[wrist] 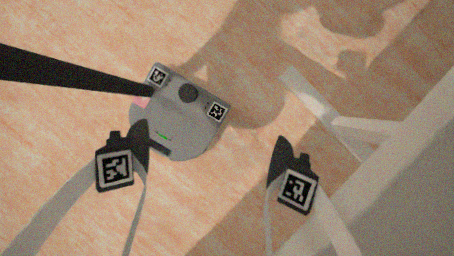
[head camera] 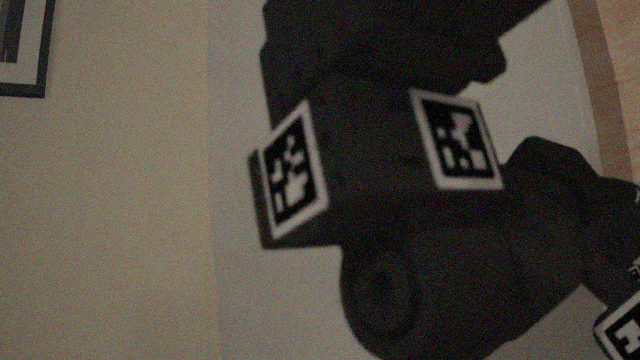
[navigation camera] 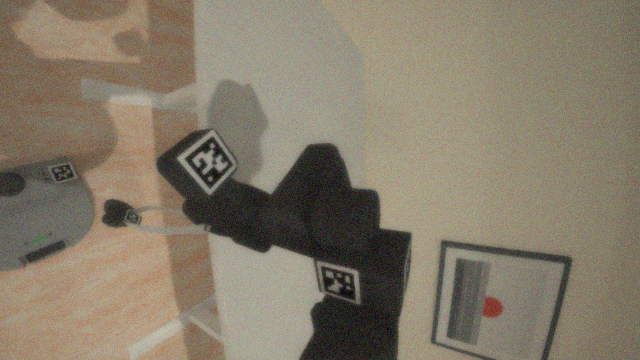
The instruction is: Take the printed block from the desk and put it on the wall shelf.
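Note:
My gripper point(navigation camera: 120, 213) point(wrist: 211, 146) is open, its two dark fingertips wide apart with nothing between them. In the wrist view it hangs over the wooden floor, beyond the desk's front edge. The pale desk point(head camera: 280, 300) point(navigation camera: 265, 310) point(wrist: 415, 185) runs along the wall, under my dark wrist and arm. The arm hides part of the desk top in the head and navigation views. The printed block and the wall shelf do not show in these views.
My grey base point(navigation camera: 57, 210) point(wrist: 192, 130) stands on the floor beside the desk, with the black mast point(wrist: 65, 72) above it. Pale desk legs and feet point(wrist: 367, 122) show near the desk edge. A framed picture point(head camera: 27, 50) point(navigation camera: 520, 300) hangs on the beige wall point(navigation camera: 500, 125).

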